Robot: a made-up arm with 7 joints. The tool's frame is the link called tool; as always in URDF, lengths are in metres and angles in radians. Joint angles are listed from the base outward. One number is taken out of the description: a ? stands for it. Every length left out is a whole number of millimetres.
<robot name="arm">
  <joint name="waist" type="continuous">
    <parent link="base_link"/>
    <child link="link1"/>
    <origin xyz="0 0 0.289"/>
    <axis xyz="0 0 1"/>
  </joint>
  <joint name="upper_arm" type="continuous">
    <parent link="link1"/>
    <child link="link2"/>
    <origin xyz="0 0 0"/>
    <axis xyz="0 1 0"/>
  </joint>
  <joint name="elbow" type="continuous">
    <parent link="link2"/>
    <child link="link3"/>
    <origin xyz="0 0 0.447"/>
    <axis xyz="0 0 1"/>
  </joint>
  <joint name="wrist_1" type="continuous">
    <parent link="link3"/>
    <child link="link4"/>
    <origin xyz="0.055 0 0"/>
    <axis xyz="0 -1 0"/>
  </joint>
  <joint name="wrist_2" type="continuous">
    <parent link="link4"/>
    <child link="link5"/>
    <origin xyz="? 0 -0.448"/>
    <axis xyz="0 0 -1"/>
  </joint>
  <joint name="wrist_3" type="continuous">
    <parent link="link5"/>
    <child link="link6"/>
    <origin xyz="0 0 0"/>
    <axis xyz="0 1 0"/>
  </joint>
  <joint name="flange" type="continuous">
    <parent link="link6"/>
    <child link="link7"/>
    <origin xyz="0.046 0 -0.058"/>
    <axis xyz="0 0 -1"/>
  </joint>
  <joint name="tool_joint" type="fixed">
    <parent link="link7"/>
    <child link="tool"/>
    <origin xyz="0 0 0" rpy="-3.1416 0 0"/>
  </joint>
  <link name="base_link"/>
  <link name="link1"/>
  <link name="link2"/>
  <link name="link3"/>
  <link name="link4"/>
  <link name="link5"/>
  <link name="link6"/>
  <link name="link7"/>
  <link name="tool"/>
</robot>
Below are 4 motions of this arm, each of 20 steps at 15 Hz.
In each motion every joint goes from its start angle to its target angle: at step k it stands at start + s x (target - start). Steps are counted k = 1, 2, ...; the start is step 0. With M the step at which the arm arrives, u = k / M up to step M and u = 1 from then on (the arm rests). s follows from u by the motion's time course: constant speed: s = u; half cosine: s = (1 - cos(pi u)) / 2; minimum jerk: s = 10 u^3 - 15 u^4 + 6 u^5.
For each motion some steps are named. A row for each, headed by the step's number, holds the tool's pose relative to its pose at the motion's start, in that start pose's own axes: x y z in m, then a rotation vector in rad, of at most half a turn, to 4 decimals.
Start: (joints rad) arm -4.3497 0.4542 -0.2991 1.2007 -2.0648 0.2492 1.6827
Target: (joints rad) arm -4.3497 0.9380 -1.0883 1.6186 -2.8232 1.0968 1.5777
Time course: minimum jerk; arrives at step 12
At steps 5, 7, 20:
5: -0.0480 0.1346 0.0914 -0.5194 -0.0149 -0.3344
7: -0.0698 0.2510 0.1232 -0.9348 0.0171 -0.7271
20: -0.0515 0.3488 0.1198 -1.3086 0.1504 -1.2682

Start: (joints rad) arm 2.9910 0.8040 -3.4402 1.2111 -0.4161 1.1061 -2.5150
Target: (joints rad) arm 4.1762 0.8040 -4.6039 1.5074 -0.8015 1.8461 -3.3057
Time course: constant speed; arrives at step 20
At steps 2, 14, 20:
2: -0.0243 -0.0360 0.0261 0.0073 0.0868 -0.0549
14: -0.0995 -0.1554 0.3083 0.0391 0.7568 -0.4957
20: -0.0801 -0.1505 0.4686 0.0594 1.1588 -0.7623

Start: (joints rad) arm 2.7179 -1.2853 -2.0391 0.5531 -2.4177 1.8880 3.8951
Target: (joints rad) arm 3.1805 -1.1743 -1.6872 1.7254 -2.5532 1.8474 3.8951
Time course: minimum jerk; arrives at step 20
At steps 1, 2, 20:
1: -0.0005 -0.0004 0.0003 0.0009 0.0001 0.0009
2: -0.0035 -0.0032 0.0020 0.0065 0.0007 0.0063
20: -0.2584 -0.4875 -0.0068 0.4584 0.0342 0.8802

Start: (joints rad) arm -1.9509 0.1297 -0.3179 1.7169 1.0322 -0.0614 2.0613
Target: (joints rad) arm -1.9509 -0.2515 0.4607 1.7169 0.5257 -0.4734 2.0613
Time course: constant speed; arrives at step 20
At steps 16, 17, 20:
16: -0.2062 0.2153 -0.2915 -0.2613 -0.6450 -0.1450
17: -0.2156 0.2253 -0.3179 -0.2750 -0.6944 -0.1496
20: -0.2392 0.2522 -0.4015 -0.3144 -0.8471 -0.1586

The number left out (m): 0.101
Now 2 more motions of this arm.
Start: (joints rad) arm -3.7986 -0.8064 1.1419 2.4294 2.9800 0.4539 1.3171
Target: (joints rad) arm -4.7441 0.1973 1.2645 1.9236 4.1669 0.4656 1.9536
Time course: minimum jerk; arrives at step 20
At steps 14, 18, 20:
14: -0.4373 -0.6051 -0.6758 0.6245 -1.5751 0.6893
18: -0.5312 -0.5594 -0.8286 0.4023 -1.9527 0.6758
20: -0.5360 -0.5556 -0.8367 0.3862 -1.9723 0.6738

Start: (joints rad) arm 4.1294 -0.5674 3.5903 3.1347 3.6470 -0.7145 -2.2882
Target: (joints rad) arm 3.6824 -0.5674 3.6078 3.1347 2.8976 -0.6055 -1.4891
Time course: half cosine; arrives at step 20
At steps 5, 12, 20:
5: 0.0348 0.0021 -0.0162 -0.0402 0.1233 0.0079
12: 0.1476 -0.0064 -0.0949 -0.0856 0.5648 0.0219
20: 0.2109 -0.0266 -0.1658 -0.0380 0.8555 0.0054

